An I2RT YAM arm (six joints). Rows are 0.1 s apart.
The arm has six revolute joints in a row. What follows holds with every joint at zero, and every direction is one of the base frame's. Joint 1 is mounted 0.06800 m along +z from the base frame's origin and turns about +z. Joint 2 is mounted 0.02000 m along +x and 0.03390 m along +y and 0.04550 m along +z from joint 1 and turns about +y. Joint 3 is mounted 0.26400 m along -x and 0.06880 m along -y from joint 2 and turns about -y. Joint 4 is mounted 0.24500 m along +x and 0.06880 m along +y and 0.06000 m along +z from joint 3 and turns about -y. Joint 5 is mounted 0.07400 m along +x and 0.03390 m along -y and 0.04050 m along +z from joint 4 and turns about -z. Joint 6 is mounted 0.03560 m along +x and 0.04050 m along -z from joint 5 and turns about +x. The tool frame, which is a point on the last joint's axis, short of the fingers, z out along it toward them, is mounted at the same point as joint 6; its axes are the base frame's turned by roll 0.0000, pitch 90.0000 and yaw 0.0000 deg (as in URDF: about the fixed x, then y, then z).
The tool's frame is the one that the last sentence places.
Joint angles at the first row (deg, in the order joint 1, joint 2, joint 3, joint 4, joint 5, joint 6):
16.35 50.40 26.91 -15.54 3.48 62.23
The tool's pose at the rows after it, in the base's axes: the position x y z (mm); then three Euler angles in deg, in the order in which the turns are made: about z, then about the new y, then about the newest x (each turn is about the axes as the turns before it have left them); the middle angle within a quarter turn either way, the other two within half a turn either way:
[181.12, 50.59, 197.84, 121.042, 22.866, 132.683]
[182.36, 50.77, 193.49, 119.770, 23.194, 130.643]
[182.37, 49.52, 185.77, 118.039, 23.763, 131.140]
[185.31, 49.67, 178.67, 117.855, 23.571, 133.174]
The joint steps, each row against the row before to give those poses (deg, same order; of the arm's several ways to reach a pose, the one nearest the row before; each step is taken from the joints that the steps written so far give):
0.00 1.28 -1.40 2.95 0.44 1.07
0.00 0.26 -1.59 3.72 0.29 0.40
0.00 0.75 -1.45 1.81 1.93 0.64
-0.05 2.29 -0.21 0.59 0.87 0.45

